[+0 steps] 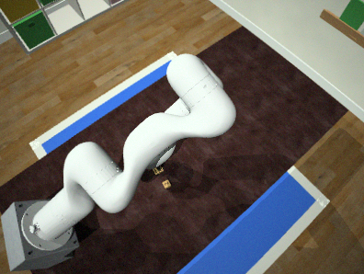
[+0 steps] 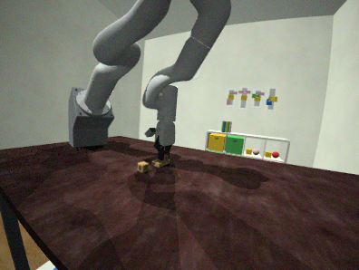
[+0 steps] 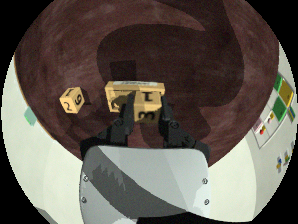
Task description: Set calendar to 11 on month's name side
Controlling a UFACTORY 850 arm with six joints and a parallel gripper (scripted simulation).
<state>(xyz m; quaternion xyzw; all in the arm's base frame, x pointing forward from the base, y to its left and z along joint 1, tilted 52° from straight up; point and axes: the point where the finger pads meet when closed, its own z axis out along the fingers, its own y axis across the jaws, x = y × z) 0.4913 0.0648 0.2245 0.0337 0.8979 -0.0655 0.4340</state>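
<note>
Now: hand 1 cm above the cube. The rest, counted from my hand: wooden tray (2 cm to the right, 3 cm below).
</note>
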